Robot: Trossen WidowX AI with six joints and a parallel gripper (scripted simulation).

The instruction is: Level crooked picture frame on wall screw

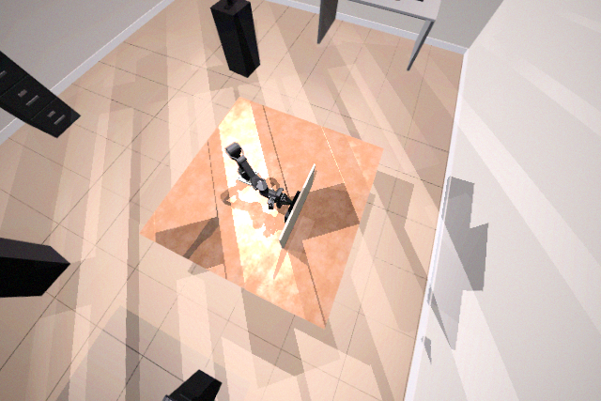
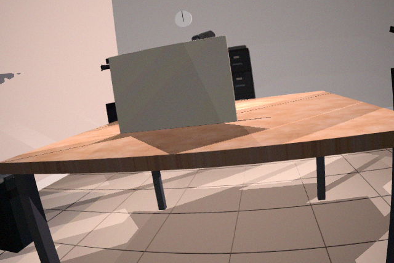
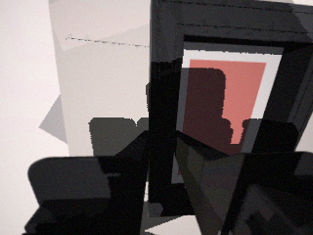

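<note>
Now: the picture frame 10 mm ahead of my gripper tip, 10 mm to the right of it and 50 mm below it. Also, from my gripper tip: wall panel 20 mm ahead, 10 mm to the left, 70 mm below.
</note>
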